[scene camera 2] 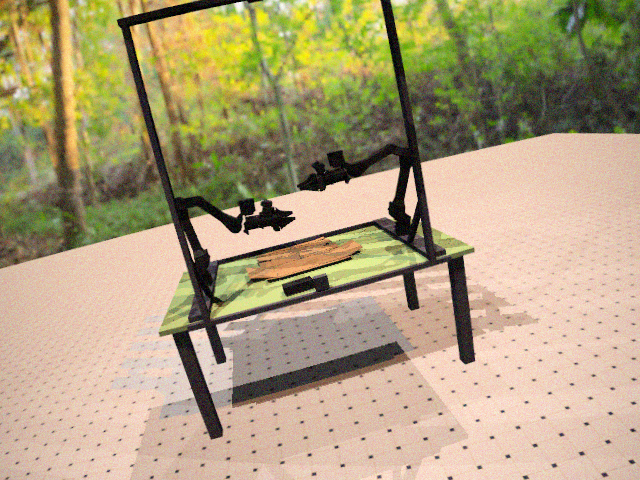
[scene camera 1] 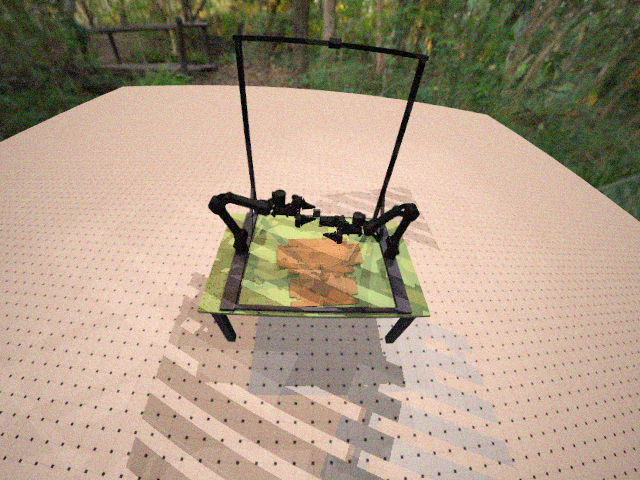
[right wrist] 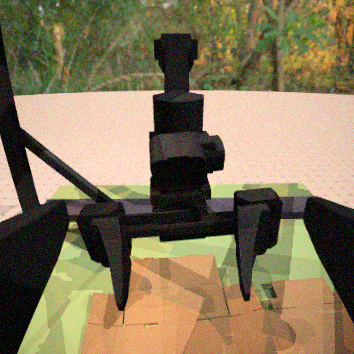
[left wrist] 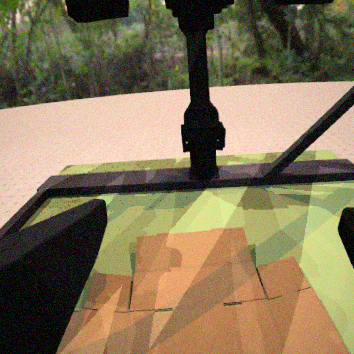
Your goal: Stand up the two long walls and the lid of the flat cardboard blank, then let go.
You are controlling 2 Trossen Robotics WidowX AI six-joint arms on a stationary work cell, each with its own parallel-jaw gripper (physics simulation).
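Where they show: left gripper, fingertip midpoint: [scene camera 2: 294, 215] [scene camera 1: 322, 229] [right wrist: 182, 303] [left wrist: 224, 215]; right gripper, fingertip midpoint: [scene camera 2: 298, 187] [scene camera 1: 315, 213] [right wrist: 187, 210]; left arm's base, origin of the base link: [scene camera 1: 389, 255]; right arm's base, origin of the base link: [scene camera 2: 404, 233] [scene camera 1: 241, 250] [left wrist: 203, 172].
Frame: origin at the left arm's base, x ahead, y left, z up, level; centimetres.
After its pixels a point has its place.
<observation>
The cardboard blank [scene camera 1: 316, 296] {x 46.6, y 28.8, z -1.5 cm} [scene camera 2: 305, 260] {x 45.3, y 5.2, z -2.0 cm} [left wrist: 210, 330] {x 54.4, y 0.5, z -1.7 cm} [right wrist: 160, 295] {x 26.8, y -3.0, z -0.8 cm} lies flat on the green patterned table top [scene camera 1: 214, 289] {x 101.2, y 26.9, z -1.9 cm} [scene camera 2: 449, 245] {x 100.8, y -26.2, z -1.9 cm}, its panels and end flaps spread out; I see no panel upright. Which panels are the long walls and which the lid, I cannot tell. My left gripper [scene camera 1: 327, 228] {x 44.6, y 0.0, z 20.3 cm} [scene camera 2: 293, 215] {x 44.6, y 0.0, z 20.3 cm} [left wrist: 224, 215] {x 44.6, y 0.0, z 20.3 cm} [right wrist: 182, 303] {x 44.6, y 0.0, z 20.3 cm} is open and empty, above the blank's far side in scene camera 1. My right gripper [scene camera 1: 311, 212] {x 49.0, y 0.0, z 31.3 cm} [scene camera 2: 298, 185] {x 49.0, y 0.0, z 31.3 cm} is open and empty, higher up and close to the left one.
A tall black frame [scene camera 1: 244, 103] {x 87.8, y -34.1, z 72.8 cm} [scene camera 2: 149, 103] {x 4.1, y -35.8, z 74.5 cm} rises from the table. Dark rails [scene camera 1: 233, 279] {x 91.7, y 21.3, z 0.1 cm} run along the table's sides. Small black boxes [scene camera 2: 298, 285] {x 37.8, y -33.1, z 0.9 cm} sit near the table's close edge in scene camera 2. The two grippers face each other at close range.
</observation>
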